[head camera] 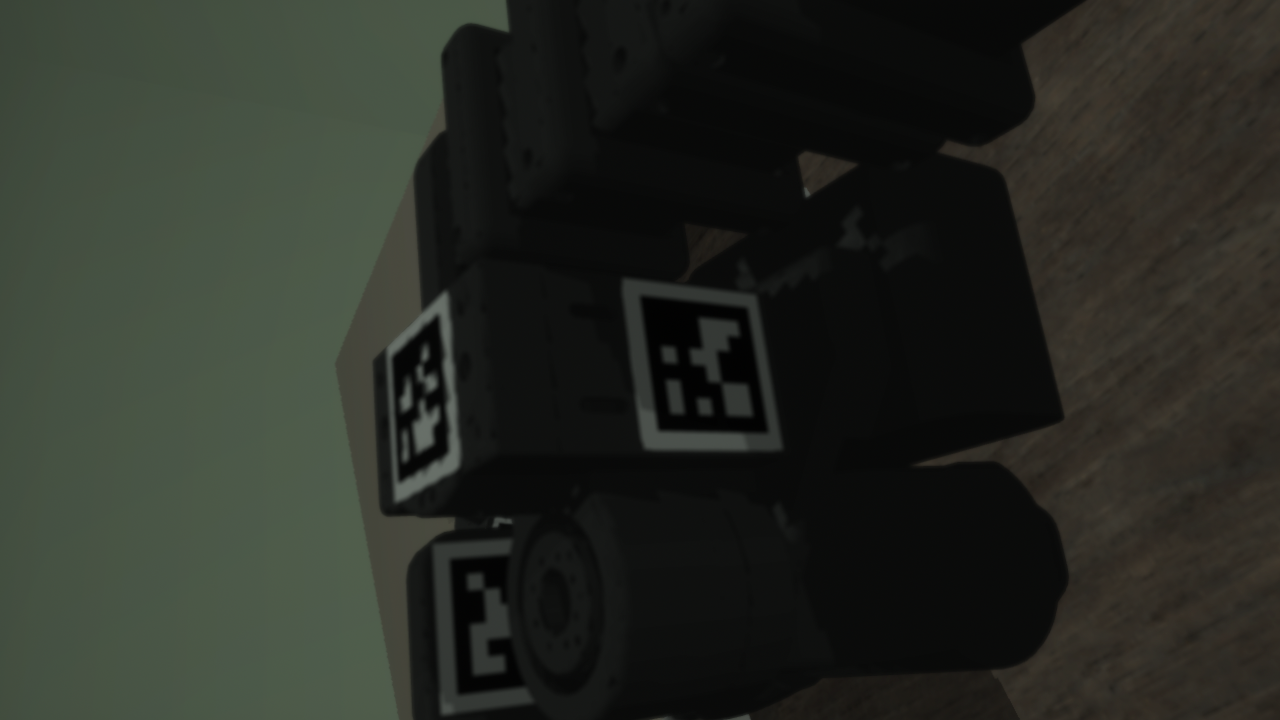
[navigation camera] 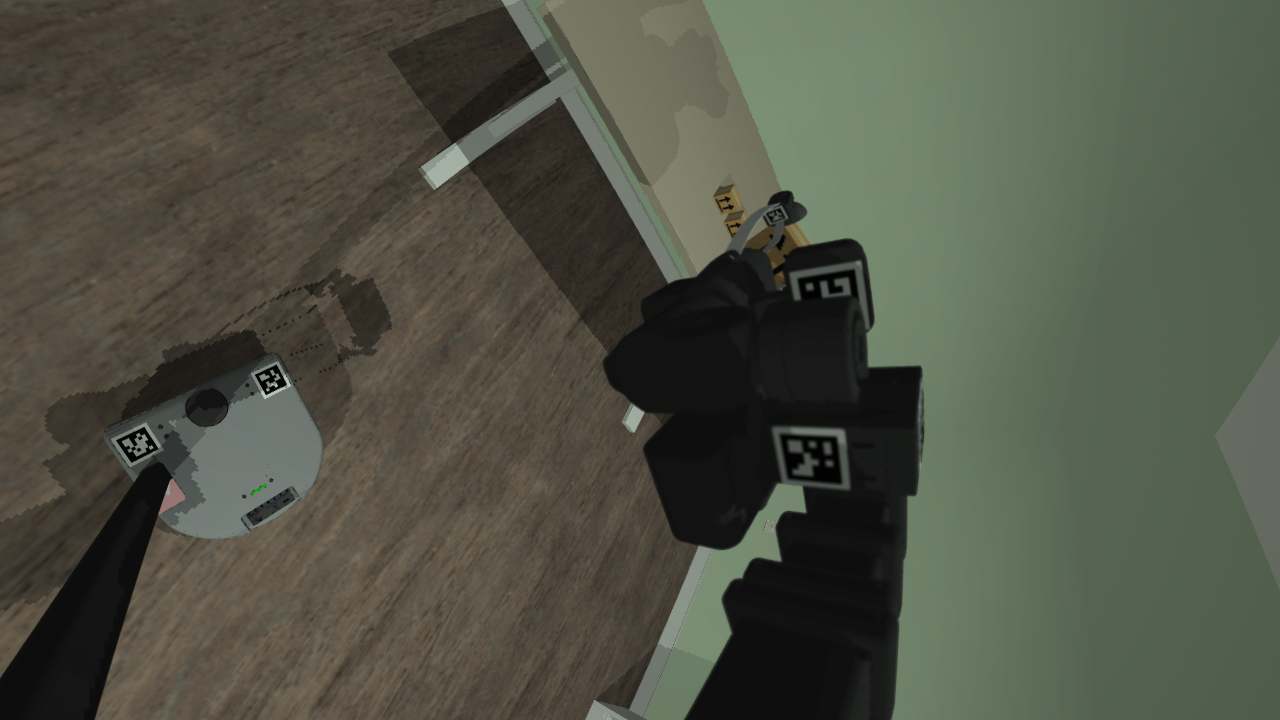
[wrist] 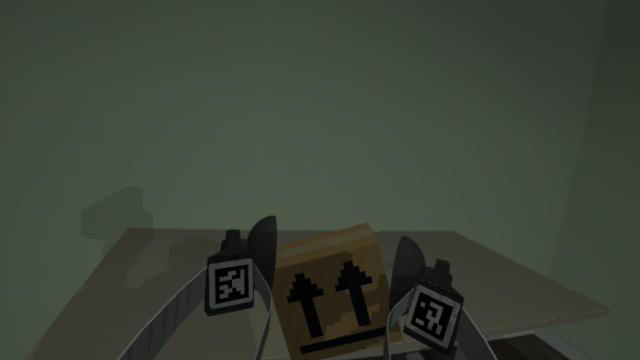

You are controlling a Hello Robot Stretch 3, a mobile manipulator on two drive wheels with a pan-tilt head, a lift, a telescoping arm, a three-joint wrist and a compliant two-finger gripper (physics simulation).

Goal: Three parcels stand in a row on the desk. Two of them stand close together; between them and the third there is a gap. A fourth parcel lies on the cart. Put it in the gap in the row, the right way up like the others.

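Places are measured from the robot's base along level axes (x up, y back, z right), in metres.
Pixels of known places: gripper, between the fingertips: (navigation camera: 797, 245) (wrist: 335, 251); robot's base, origin of its link: (navigation camera: 208, 405).
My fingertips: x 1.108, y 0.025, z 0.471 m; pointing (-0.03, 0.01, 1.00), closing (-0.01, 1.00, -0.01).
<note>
For each thing: its top centre in the pictures, then the offset to it from my fingertips. "pt": a spot on its surface instead. Level surfaces: height alone.
- fourth parcel, centre of its top: (wrist: 342, 224) (navigation camera: 814, 246) dx +0.018, dy +0.002, dz -0.006 m
- desk, height of its surface: dx -0.388 m
- white desk leg, a spot on its surface: (navigation camera: 492, 129) pt dx -1.067, dy -0.502, dz +0.578 m
- wood floor, height of its surface: dx -1.108 m
My gripper (navigation camera: 782, 240) (wrist: 335, 251) is shut on the fourth parcel (wrist: 332, 300), a brown box with two black arrows. The arrows point up and lean slightly left in the wrist view. The held parcel (navigation camera: 771, 242) is partly hidden by a finger and the wrist in the navigation view. Two row parcels (navigation camera: 725, 200) (navigation camera: 734, 225) stand close together on the desk (navigation camera: 626, 53) (wrist: 510, 287) (head camera: 368, 385), beside the gripper in that view. The third row parcel and the gap cannot be made out. In the head view the wrist and arm hide the gripper. The cart does not show.
The green wall (head camera: 196, 358) (navigation camera: 1029, 268) (wrist: 320, 110) stands behind the desk. A white desk leg (navigation camera: 492, 129) reaches over the wood floor (navigation camera: 429, 465). My base (navigation camera: 241, 456) stands on the floor, away from the desk. The dark wrist (head camera: 572, 376) (navigation camera: 760, 394) blocks much of the head view.
</note>
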